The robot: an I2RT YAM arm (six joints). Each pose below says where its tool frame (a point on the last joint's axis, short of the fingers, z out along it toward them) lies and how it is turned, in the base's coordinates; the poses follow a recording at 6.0 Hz.
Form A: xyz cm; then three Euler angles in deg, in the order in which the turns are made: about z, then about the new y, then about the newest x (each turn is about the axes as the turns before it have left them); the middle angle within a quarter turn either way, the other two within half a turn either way.
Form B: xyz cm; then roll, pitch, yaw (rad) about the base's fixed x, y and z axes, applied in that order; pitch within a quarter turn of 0, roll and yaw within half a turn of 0. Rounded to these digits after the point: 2 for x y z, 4 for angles.
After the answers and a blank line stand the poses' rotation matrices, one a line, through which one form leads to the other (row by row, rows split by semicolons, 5 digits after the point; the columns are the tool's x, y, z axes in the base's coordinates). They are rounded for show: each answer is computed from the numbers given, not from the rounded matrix.
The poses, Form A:
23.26 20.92 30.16 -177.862 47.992 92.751
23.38 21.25 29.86 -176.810 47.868 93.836
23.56 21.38 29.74 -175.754 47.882 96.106
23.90 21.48 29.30 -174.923 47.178 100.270
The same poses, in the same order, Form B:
23.26 20.92 30.16 1.6188 0.8376 -3.1043
23.38 21.25 29.86 1.6377 0.8355 -3.0859
23.56 21.38 29.74 1.6774 0.8357 -3.0675
23.90 21.48 29.30 1.7500 0.8234 -3.0530

-0.66877 -0.74347 -0.00163; -0.02497 0.02027 0.99948; -0.74305 0.66846 -0.03212
-0.66980 -0.74252 -0.00599; -0.03733 0.02562 0.99897; -0.74160 0.66934 -0.04488
-0.66882 -0.74341 0.00506; -0.04965 0.05147 0.99744; -0.74177 0.66685 -0.07134
-0.67706 -0.73466 0.04318; -0.06015 0.11372 0.99169; -0.73347 0.66883 -0.12119

